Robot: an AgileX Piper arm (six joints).
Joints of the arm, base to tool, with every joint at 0 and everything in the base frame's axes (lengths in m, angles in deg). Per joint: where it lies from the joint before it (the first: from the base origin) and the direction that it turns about. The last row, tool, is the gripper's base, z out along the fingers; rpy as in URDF.
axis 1: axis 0 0 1 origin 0 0 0.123
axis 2: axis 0 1 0 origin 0 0 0
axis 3: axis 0 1 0 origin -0.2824 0 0.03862
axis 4: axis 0.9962 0 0.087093 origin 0.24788 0 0.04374
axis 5: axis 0 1 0 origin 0 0 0
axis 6: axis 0.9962 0 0.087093 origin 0.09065 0 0.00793
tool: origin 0 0 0 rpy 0 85 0
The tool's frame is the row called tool.
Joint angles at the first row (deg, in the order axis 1, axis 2, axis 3, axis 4, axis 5, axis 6):
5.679 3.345 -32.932 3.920 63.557 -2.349
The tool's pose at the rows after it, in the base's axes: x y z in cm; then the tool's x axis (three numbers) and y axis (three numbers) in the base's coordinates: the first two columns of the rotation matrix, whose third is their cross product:
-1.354 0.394 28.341 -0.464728 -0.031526 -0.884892 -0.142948 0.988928 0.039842
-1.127 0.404 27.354 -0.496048 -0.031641 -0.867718 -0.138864 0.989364 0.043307
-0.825 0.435 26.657 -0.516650 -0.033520 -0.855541 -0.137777 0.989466 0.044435
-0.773 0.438 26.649 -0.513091 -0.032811 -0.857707 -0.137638 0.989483 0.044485
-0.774 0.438 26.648 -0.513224 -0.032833 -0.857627 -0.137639 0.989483 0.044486
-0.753 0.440 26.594 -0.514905 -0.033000 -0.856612 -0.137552 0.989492 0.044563
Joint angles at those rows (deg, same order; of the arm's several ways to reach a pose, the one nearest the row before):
5.680 -0.414 -30.859 3.687 64.022 -0.778
5.681 -0.872 -28.968 3.582 64.617 -0.526
5.678 -0.871 -27.475 3.592 64.498 -0.529
5.682 -0.872 -27.356 3.588 64.138 -0.525
5.681 -0.872 -27.357 3.588 64.148 -0.526
5.682 -0.872 -27.245 3.587 64.149 -0.525

